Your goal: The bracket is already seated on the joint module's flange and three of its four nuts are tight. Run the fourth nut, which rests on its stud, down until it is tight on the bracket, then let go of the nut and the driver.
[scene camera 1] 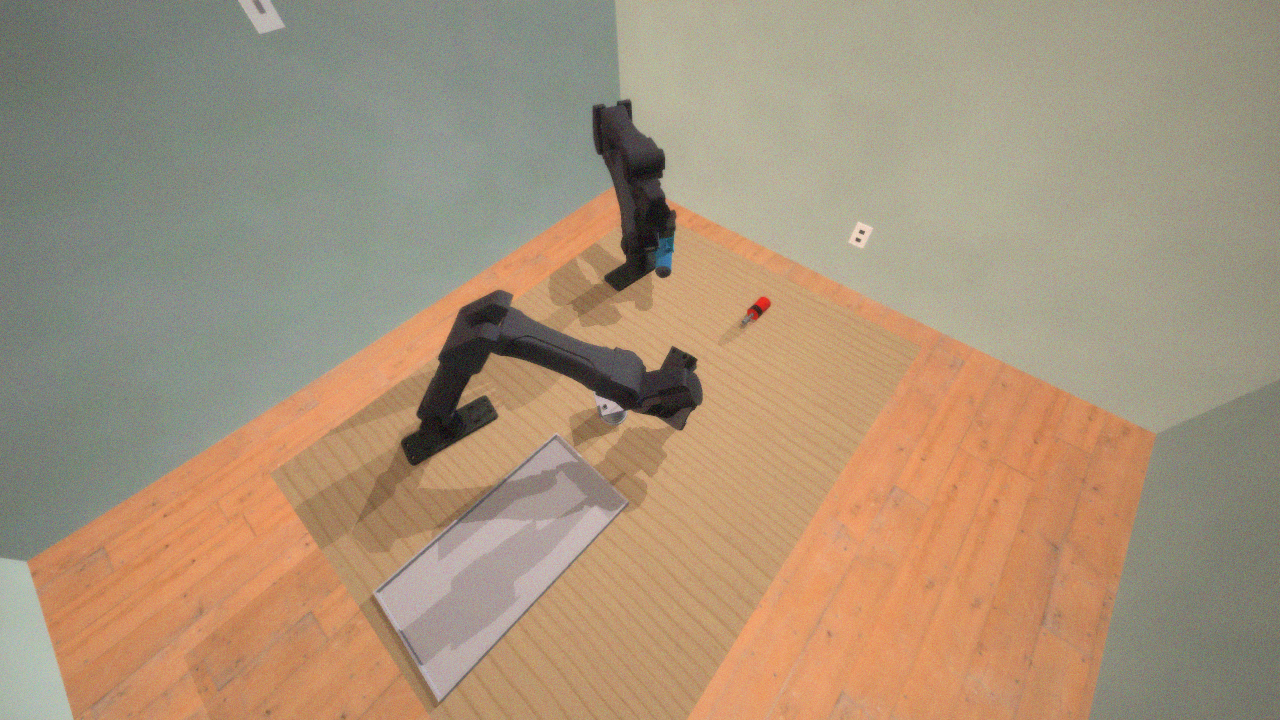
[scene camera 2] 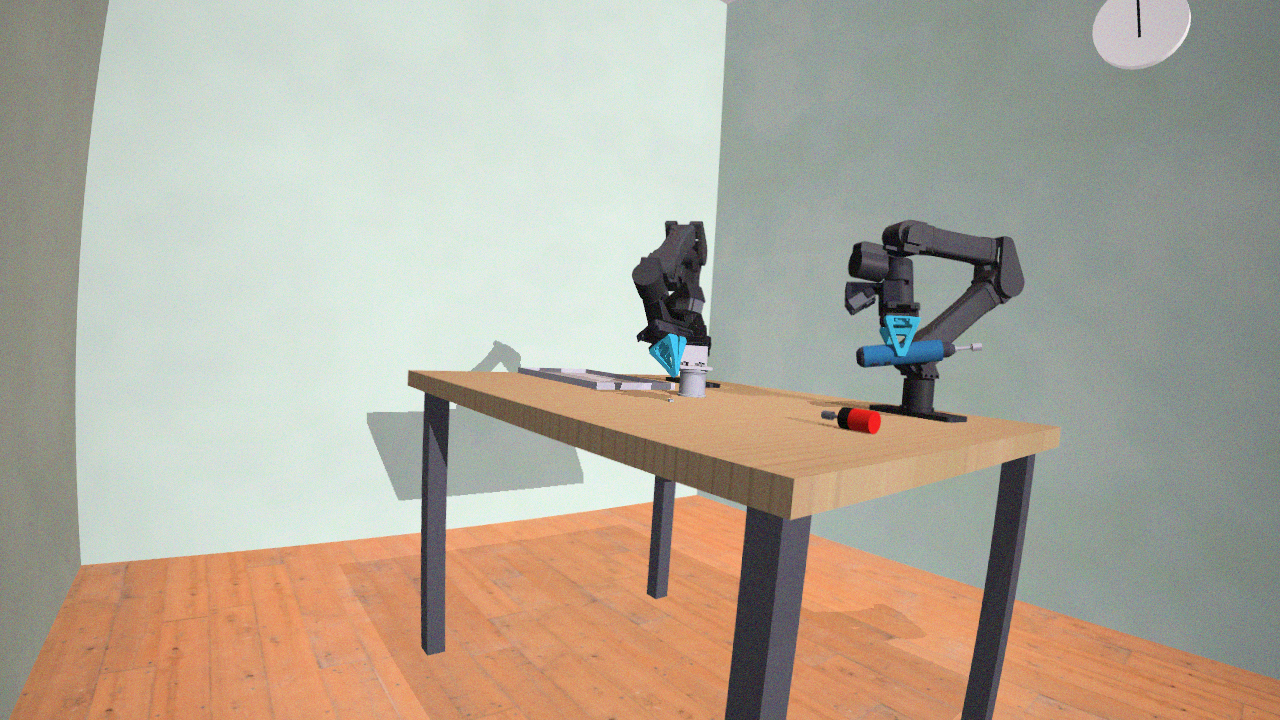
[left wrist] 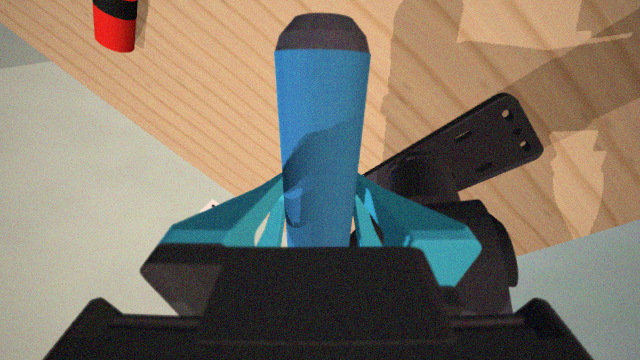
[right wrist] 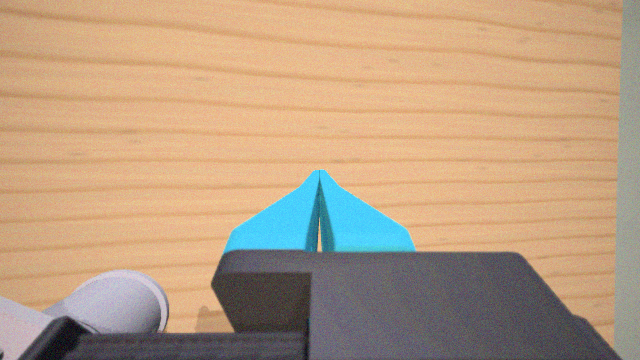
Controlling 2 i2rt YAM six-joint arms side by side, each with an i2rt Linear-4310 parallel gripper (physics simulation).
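Frame: origin at the left arm's base, x up, y back, z right, level; metres.
Seen in the pictures: left gripper, fingertip midpoint: (scene camera 1: 665, 252) (scene camera 2: 899, 359) (left wrist: 319, 180); right gripper, fingertip midpoint: (scene camera 1: 687, 408) (scene camera 2: 675, 376) (right wrist: 319, 179); left arm's base at its link origin: (scene camera 1: 637, 269) (scene camera 2: 916, 415) (left wrist: 417, 174); right arm's base at its link origin: (scene camera 1: 451, 429).
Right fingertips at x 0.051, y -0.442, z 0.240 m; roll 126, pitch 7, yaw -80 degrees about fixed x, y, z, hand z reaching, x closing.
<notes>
Offsets run from my right fingertips to a thing's top centre.
My left gripper (scene camera 2: 902, 349) (left wrist: 319, 180) is shut on the blue-handled driver {dx +0.106, dy +0.374, dz -0.280 m} (scene camera 1: 664, 257) (scene camera 2: 929, 351) (left wrist: 322, 100) and holds it level above the table. My right gripper (scene camera 2: 672, 372) (right wrist: 319, 179) is shut and empty, fingertips together, above the table beside the joint module. The pale joint module {dx +0.024, dy +0.121, dz +0.111 m} (scene camera 1: 613, 417) (scene camera 2: 691, 383) (right wrist: 122, 302) stands on the table with the white bracket (scene camera 2: 694, 356) (right wrist: 17, 325) on top. A tiny nut {dx -0.045, dy -0.002, dz +0.006 m} (scene camera 2: 669, 399) lies on the table near the module's foot in scene camera 2; it does not show in the right wrist view. The nuts on the bracket cannot be made out.
A red-handled tool {dx -0.016, dy +0.098, dz -0.346 m} (scene camera 1: 759, 308) (scene camera 2: 861, 420) (left wrist: 115, 32) lies on the table away from the module. A shallow grey tray {dx -0.035, dy +0.031, dz +0.436 m} (scene camera 1: 420, 586) (scene camera 2: 581, 380) lies beyond the module, at the lower left in scene camera 1. The left arm's base plate (left wrist: 480, 142) shows in the left wrist view.
</notes>
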